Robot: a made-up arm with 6 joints.
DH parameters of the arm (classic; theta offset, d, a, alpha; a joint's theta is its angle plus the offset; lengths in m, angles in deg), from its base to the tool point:
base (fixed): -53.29 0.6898 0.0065 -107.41
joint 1: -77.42 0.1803 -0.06 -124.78
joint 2: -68.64 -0.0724 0.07 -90
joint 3: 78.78 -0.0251 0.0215 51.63
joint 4: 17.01 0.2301 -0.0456 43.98
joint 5: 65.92 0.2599 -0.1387 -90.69
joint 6: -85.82 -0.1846 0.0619 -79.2
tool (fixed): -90.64 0.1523 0 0
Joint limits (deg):
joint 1: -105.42..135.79
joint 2: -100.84..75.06
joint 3: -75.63..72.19
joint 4: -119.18..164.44
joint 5: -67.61..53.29
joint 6: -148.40..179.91
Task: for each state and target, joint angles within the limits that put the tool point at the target. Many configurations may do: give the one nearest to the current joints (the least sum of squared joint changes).
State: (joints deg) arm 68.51 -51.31 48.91 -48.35 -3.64 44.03
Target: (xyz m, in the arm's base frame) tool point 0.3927 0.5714 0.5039
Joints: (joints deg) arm 67.45 -49.32 46.97 -48.14 1.77 27.06
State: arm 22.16 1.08 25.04 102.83 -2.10 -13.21
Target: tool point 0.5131 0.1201 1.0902
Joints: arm 47.36 16.90 17.49 97.94 10.49 -38.45
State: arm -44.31 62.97 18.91 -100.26 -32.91 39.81
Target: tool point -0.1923 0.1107 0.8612
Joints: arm -69.16 75.06 18.00 -119.18 -49.96 7.73
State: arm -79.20 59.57 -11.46 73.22 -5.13 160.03
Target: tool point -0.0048 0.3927 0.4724
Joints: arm -77.80 62.03 -20.52 78.05 2.77 136.36
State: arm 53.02 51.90 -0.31 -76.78 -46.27 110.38
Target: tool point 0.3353 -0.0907 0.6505
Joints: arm 42.86 49.11 28.46 -52.44 -45.60 117.22
